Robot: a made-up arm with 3 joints. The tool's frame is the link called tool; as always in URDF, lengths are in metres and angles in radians. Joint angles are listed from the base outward.
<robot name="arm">
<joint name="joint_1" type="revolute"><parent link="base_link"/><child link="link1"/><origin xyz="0.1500 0.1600 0.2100" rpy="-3.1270 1.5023 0.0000"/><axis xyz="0 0 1"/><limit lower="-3.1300" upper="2.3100"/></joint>
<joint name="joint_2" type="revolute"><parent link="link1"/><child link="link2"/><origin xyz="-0.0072 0.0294 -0.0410" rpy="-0.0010 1.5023 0.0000"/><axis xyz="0 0 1"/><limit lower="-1.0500" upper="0.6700"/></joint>
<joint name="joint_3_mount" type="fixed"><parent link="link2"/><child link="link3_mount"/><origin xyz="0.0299 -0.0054 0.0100" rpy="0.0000 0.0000 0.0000"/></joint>
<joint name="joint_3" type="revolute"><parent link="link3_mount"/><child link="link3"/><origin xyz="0.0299 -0.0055 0.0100" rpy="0.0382 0.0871 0.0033"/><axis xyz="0 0 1"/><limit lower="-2.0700" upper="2.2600"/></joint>
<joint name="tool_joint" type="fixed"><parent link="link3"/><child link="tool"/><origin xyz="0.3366 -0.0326 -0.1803" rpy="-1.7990 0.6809 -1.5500"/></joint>
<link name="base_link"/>
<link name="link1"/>
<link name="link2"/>
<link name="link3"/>
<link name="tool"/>
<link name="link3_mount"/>
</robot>
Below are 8 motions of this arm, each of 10 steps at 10 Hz.
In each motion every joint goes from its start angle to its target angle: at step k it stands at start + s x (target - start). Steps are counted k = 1, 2, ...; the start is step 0. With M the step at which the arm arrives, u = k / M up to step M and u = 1 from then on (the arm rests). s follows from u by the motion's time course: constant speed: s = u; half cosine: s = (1 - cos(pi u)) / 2; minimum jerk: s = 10 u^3 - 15 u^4 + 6 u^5.
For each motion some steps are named. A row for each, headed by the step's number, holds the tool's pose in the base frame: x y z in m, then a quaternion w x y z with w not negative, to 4 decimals.
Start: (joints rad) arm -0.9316 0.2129 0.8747
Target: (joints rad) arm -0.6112 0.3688 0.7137
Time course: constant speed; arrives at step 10
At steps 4, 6, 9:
4: 0.4329 -0.1850 0.1130 0.3588 0.8273 -0.2872 0.3232
6: 0.4313 -0.1932 0.1350 0.3870 0.8142 -0.2779 0.3319
9: 0.4288 -0.2028 0.1689 0.4283 0.7930 -0.2632 0.3442

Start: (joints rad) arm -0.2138 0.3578 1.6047
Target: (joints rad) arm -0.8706 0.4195 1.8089
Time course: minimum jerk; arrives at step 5
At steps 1, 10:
1: 0.1306 -0.2310 0.2728 0.6742 0.6060 -0.4218 0.0180
10: 0.0690 -0.1728 0.0547 0.4769 0.7471 -0.4136 -0.2084

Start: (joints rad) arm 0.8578 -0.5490 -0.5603
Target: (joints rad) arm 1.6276 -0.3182 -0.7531
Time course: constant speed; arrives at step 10
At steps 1, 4, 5, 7, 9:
1: 0.3752 0.4910 0.0859 0.1739 0.3636 0.7692 0.4959
4: 0.3844 0.4479 0.0168 0.2230 0.3455 0.8178 0.4025
5: 0.3873 0.4302 -0.0037 0.2387 0.3382 0.8317 0.3700
7: 0.3925 0.3906 -0.0401 0.2686 0.3216 0.8557 0.3035
9: 0.3971 0.3463 -0.0698 0.2967 0.3025 0.8747 0.2352

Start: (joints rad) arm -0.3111 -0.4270 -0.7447
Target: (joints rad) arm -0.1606 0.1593 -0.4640
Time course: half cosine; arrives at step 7
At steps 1, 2, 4, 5, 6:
1: 0.3413 0.3962 0.4924 0.0852 -0.3518 -0.3601 -0.8598
2: 0.3806 0.3833 0.4826 0.0389 -0.3888 -0.3453 -0.8533
4: 0.4829 0.3159 0.4505 0.1069 0.4859 0.2907 0.8173
5: 0.5192 0.2714 0.4364 0.1770 0.5229 0.2601 0.7922
6: 0.5388 0.2369 0.4276 0.2255 0.5450 0.2371 0.7720

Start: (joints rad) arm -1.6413 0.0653 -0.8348
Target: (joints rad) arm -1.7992 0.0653 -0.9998
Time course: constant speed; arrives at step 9
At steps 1, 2, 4, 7, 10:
1: 0.4426 -0.0402 0.4470 0.2811 -0.3531 0.2766 -0.8484
2: 0.4377 -0.0444 0.4470 0.2861 -0.3427 0.2814 -0.8494
4: 0.4277 -0.0528 0.4467 0.2956 -0.3216 0.2911 -0.8511
7: 0.4123 -0.0657 0.4447 0.3085 -0.2895 0.3058 -0.8529
10: 0.4018 -0.0745 0.4425 0.3161 -0.2677 0.3157 -0.8537

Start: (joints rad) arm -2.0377 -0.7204 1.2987
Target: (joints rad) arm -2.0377 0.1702 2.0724
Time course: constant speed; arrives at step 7
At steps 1, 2, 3, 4, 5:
1: 0.5062 0.1293 -0.0303 0.2728 -0.8427 0.4054 -0.2261
2: 0.4538 0.1559 -0.0860 0.2354 -0.8852 0.3816 -0.1246
3: 0.3890 0.1750 -0.1294 0.1949 -0.9149 0.3527 -0.0210
4: 0.3155 0.1858 -0.1582 0.1521 -0.9316 0.3194 0.0832
5: 0.2375 0.1879 -0.1708 0.1075 -0.9350 0.2819 0.1865

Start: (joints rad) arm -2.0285 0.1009 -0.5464
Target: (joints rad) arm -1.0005 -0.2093 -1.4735
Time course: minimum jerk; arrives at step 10
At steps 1, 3, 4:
1: 0.5262 -0.0667 0.2927 0.3436 -0.4409 0.4413 -0.7020
3: 0.4816 -0.0709 0.3751 0.3158 -0.3846 0.3721 -0.7835
4: 0.4286 -0.0521 0.4503 0.2955 -0.3244 0.2897 -0.8506

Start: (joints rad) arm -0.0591 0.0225 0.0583
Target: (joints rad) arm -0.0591 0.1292 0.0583
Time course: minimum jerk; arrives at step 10
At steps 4, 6, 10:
4: 0.5709 0.1089 0.4070 0.4037 0.6042 0.1355 0.6735
6: 0.5702 0.0941 0.4061 0.4165 0.6075 0.1242 0.6649
10: 0.5692 0.0812 0.4053 0.4276 0.6101 0.1143 0.6571

